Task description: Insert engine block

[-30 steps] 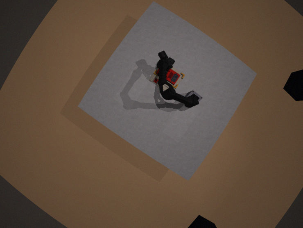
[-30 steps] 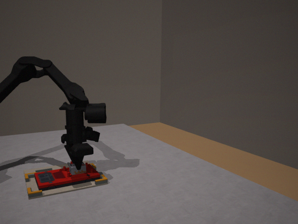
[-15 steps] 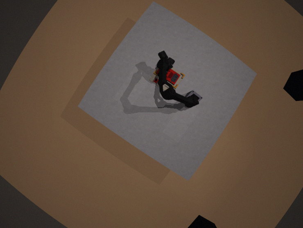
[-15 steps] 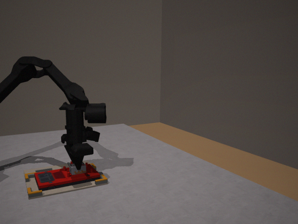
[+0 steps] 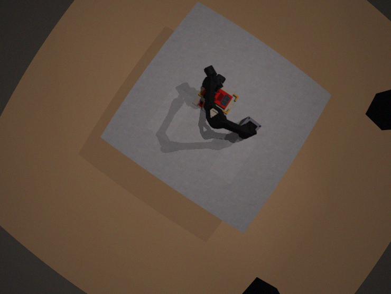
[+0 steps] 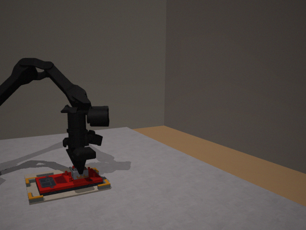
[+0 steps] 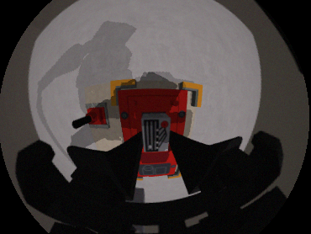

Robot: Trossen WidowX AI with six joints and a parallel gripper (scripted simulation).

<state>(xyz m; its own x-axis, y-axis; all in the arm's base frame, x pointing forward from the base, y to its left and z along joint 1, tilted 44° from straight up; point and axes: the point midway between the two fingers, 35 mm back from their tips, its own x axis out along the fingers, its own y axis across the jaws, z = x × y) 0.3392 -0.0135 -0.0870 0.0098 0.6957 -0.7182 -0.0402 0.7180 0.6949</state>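
Right now the grey engine block is 10 mm below my gripper tip.
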